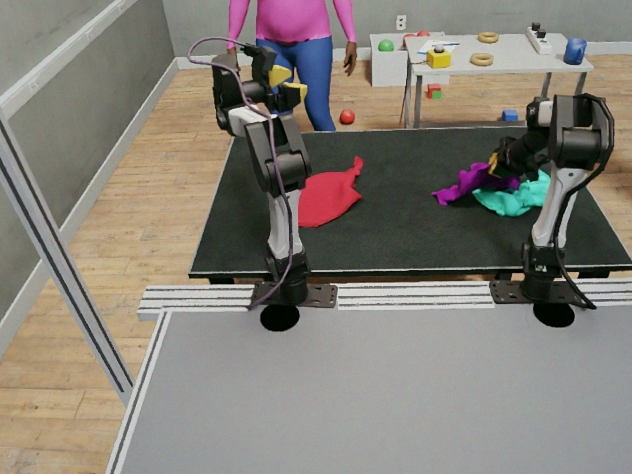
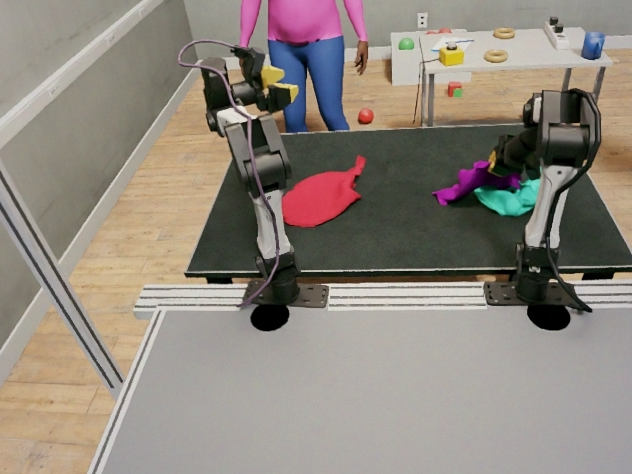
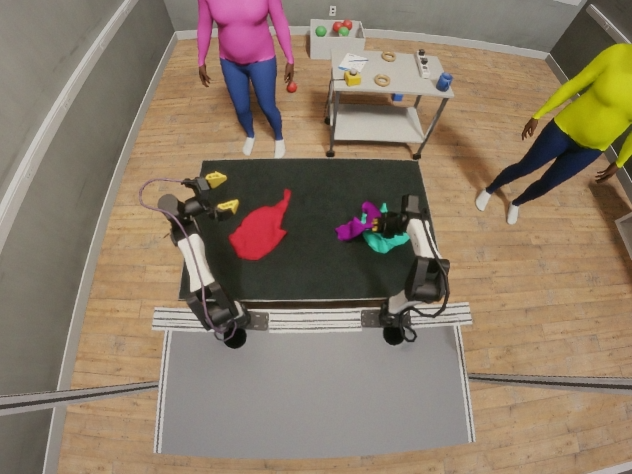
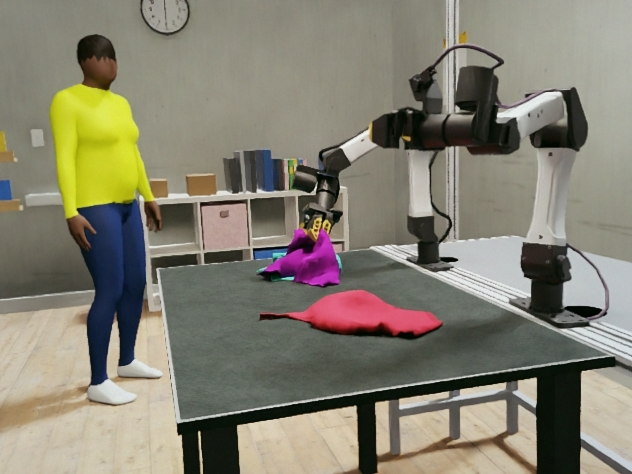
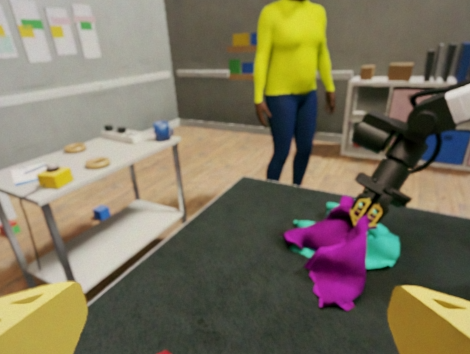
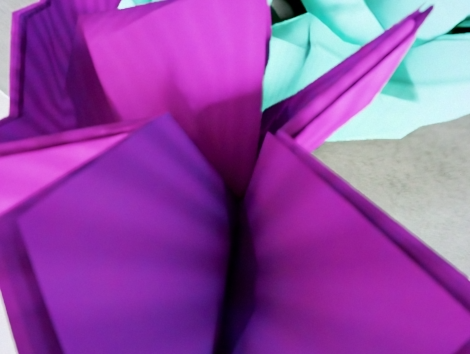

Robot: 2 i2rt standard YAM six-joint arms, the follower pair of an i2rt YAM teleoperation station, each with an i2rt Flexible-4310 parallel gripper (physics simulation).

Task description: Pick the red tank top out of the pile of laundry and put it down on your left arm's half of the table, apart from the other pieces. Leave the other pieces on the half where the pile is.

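Note:
The red tank top (image 1: pixel 329 198) (image 2: pixel 321 198) (image 3: pixel 259 232) (image 4: pixel 367 313) lies spread on the left arm's half of the table, apart from the other pieces. The purple piece (image 1: pixel 472 179) (image 3: pixel 349 229) (image 4: pixel 311 260) (image 5: pixel 340 270) (image 6: pixel 175 65) hangs from my right gripper (image 3: pixel 375 225) (image 4: pixel 320 228) (image 5: pixel 356 227), which is shut on it. It hangs over the turquoise piece (image 1: pixel 505 202) (image 2: pixel 505 200) (image 3: pixel 385 242) (image 5: pixel 385 245) (image 6: pixel 360 115) on the right half. My left gripper (image 1: pixel 292 84) (image 2: pixel 285 84) (image 3: pixel 227 192) is open and empty, raised above the table's left side.
The dark table (image 1: pixel 387 239) (image 3: pixel 316 275) (image 4: pixel 245 367) stands before the arm rail (image 3: pixel 313 320). A white cart (image 3: pixel 377 125) with rings, a yellow button box and a blue mug stands beyond its back edge. Two people stand nearby, one in pink (image 3: pixel 245 35), one in yellow (image 3: pixel 587 102).

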